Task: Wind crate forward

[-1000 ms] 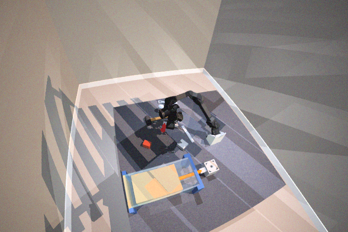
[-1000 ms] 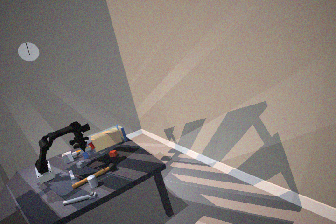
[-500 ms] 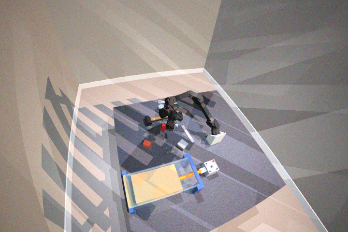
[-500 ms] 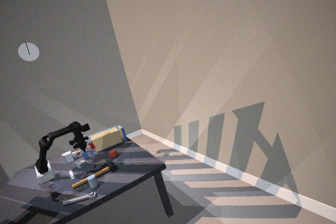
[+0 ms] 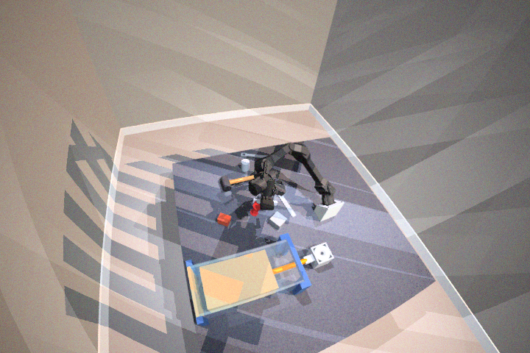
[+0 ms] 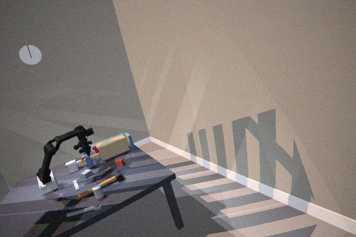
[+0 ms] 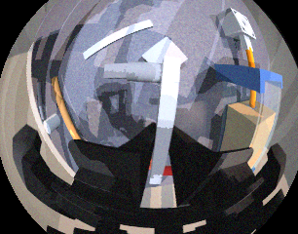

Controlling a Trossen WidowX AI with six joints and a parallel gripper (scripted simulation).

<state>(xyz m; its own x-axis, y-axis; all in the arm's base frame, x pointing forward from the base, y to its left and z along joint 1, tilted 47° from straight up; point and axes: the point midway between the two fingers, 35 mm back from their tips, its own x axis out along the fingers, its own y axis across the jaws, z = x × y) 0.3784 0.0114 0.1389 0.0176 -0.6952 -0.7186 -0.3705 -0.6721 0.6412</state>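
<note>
The red knob is 6 cm ahead of my gripper tip, 2 cm to the left of it and 2 cm above it. Round my gripper tip: flat bar: 18 cm behind, 17 cm below, 5 cm to the right; winch handle: 1 cm ahead, 1 cm above; grey block: 15 cm below, 8 cm behind, 5 cm to the left.
</note>
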